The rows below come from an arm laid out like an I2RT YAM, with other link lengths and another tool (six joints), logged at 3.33 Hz.
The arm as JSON. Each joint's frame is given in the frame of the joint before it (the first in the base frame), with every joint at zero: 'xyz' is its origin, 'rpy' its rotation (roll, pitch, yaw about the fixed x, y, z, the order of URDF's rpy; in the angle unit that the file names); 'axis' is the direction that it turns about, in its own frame. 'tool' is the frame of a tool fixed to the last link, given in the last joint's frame.
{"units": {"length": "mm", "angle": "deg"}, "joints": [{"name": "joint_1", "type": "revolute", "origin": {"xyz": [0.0, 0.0, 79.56], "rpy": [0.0, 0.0, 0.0]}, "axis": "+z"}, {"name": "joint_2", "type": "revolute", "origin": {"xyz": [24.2, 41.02, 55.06], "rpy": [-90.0, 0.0, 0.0]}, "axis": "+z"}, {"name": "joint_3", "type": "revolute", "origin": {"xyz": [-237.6, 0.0, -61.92], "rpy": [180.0, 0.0, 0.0]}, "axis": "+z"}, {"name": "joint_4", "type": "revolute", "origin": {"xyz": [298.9, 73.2, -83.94], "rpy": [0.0, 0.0, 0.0]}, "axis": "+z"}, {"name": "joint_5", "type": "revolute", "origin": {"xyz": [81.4, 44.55, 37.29], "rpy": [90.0, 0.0, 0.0]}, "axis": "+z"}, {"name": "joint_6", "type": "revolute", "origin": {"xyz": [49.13, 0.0, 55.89], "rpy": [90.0, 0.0, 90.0]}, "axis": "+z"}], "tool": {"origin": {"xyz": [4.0, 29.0, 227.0], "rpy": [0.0, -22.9, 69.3]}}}
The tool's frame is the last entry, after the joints.
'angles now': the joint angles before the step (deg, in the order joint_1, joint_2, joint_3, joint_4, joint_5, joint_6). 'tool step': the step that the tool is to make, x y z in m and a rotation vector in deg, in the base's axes. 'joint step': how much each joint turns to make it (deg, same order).
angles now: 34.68 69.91 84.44 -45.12 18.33 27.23
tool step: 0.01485 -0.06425 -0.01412 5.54 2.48 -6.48
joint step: -11.90 -4.92 -5.29 0.23 -7.74 2.52
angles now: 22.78 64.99 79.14 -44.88 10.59 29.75
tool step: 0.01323 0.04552 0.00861 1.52 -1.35 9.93
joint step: -0.97 3.98 2.44 3.83 -9.93 -4.62
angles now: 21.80 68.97 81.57 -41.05 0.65 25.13
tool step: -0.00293 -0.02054 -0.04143 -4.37 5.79 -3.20
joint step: -0.02 3.00 0.70 -4.70 3.71 0.07
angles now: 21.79 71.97 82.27 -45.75 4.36 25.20
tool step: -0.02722 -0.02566 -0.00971 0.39 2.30 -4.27
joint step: -0.52 -5.44 -3.77 -3.98 2.29 3.22
